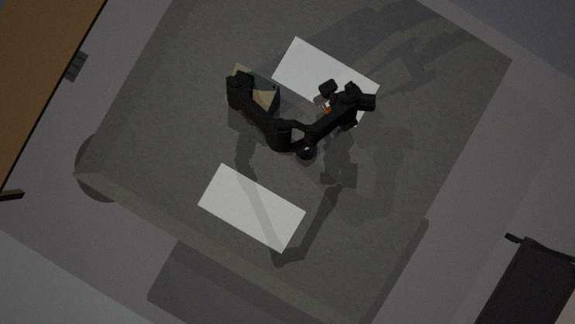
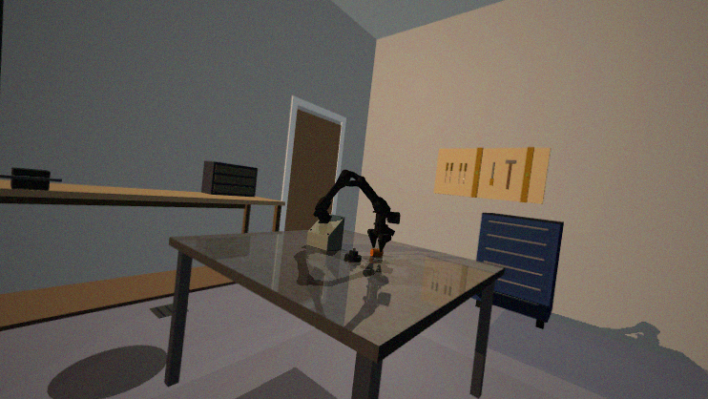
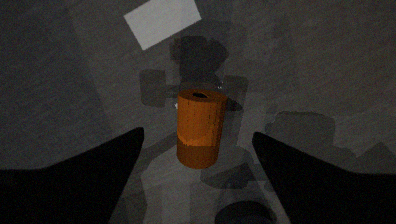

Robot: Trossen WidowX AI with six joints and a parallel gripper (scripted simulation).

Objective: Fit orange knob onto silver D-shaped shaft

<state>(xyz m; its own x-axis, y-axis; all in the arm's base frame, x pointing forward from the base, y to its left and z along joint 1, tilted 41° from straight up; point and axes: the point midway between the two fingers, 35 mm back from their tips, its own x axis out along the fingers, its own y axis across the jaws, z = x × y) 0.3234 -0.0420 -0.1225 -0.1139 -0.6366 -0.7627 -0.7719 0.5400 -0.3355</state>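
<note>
My gripper tip is now 10 mm past the orange knob, 10 mm to the left of it and 10 mm above it. Round my gripper tip: dark round pedestal: 40 mm behind, 180 mm to the right.
</note>
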